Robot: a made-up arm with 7 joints.
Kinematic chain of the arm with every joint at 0, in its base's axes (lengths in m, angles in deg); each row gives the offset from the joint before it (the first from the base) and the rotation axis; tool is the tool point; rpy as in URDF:
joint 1: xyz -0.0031 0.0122 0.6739 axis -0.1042 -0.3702 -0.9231
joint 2: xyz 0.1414 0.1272 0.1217 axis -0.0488 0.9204 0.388
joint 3: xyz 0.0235 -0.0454 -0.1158 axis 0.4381 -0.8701 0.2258
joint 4: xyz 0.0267 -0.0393 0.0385 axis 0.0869 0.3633 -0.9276
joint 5: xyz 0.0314 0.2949 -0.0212 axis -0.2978 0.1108 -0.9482
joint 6: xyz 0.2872 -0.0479 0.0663 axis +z
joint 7: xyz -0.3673 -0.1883 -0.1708 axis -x
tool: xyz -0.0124 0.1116 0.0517 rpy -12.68 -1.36 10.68
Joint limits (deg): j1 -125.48..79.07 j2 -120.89..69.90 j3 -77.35..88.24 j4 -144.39..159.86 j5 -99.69..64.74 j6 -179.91..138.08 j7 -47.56..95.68
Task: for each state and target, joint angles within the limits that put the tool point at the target. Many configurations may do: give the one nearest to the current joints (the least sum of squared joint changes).
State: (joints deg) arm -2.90 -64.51 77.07 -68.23 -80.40 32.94 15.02
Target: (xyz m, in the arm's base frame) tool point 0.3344 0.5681 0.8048
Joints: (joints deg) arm 2.73 -78.48 64.53 -61.69 -87.73 47.96 25.53
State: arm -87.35 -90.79 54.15 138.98 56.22 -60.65 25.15
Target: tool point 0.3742 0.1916 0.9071
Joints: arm -94.04 -113.26 50.40 148.53 51.29 -23.48 5.92
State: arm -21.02 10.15 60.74 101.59 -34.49 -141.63 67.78
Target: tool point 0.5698 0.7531 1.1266
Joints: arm -39.43 7.94 66.91 78.32 -48.29 -135.16 71.88
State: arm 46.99 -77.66 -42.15 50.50 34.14 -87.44 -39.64
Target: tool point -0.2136 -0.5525 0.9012
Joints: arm 65.54 -91.35 -40.68 60.60 62.58 -95.34 -35.61
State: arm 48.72 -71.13 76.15 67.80 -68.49 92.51 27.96
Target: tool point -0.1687 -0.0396 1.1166
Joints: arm 46.14 -89.45 88.24 55.64 -38.46 57.12 15.59
